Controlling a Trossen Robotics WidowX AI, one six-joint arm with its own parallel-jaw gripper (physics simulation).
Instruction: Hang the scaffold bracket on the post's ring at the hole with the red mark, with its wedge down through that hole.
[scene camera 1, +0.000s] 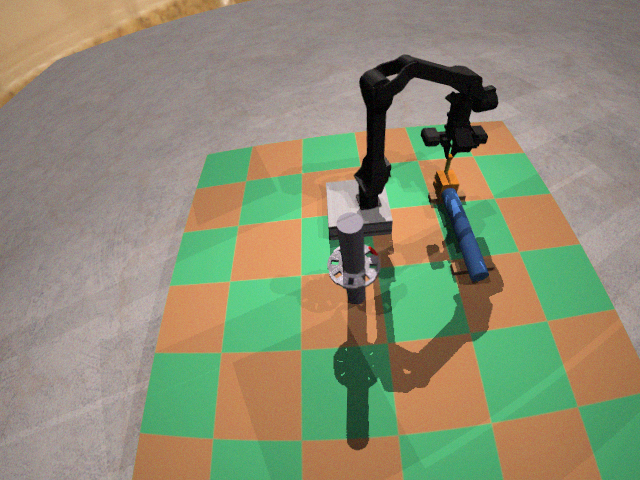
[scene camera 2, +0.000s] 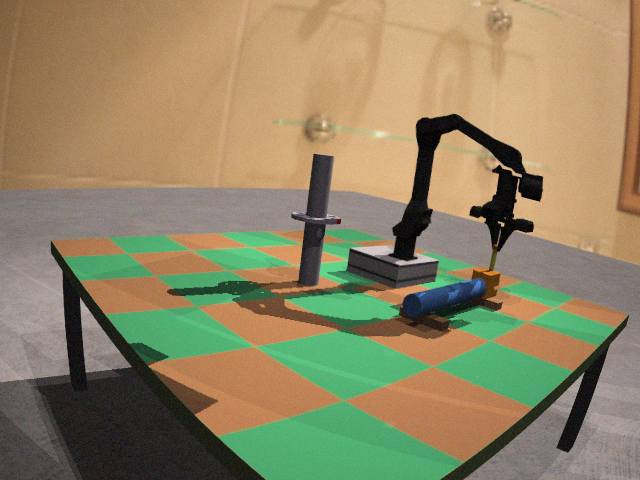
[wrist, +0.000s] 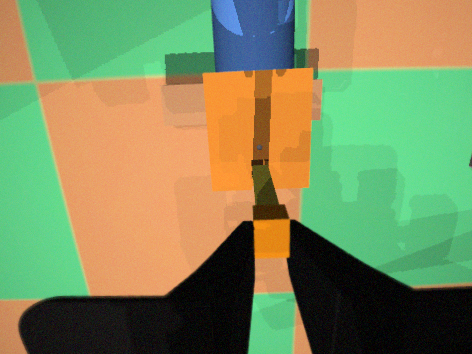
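Note:
The bracket's blue tube (scene camera 1: 465, 235) (scene camera 2: 444, 297) (wrist: 254, 45) lies on low brown rests with its orange head (scene camera 1: 446, 180) (scene camera 2: 485, 281) (wrist: 230, 130) at one end. The wedge, an olive-yellow blade (scene camera 1: 448, 165) (scene camera 2: 493, 259) (wrist: 264, 186) with a small orange top (wrist: 271, 239), stands up from the head; its lower end meets the slot there. My gripper (scene camera 1: 449, 153) (scene camera 2: 495, 248) (wrist: 268, 230) is shut on the wedge's top, above the head. The grey post (scene camera 1: 352, 253) (scene camera 2: 319, 191) carries a pale ring (scene camera 1: 353, 285) (scene camera 2: 305, 219) with several holes. A red mark (scene camera 1: 372, 250) (scene camera 2: 338, 221) is on the ring's rim.
The rests (scene camera 1: 457, 269) (scene camera 2: 434, 321) (wrist: 185, 105) stand on a green and orange checkered table (scene camera 1: 263, 320) (scene camera 2: 341, 361). The arm's grey base block (scene camera 1: 338, 201) (scene camera 2: 382, 266) stands between the post and the bracket, farther back in scene camera 1.

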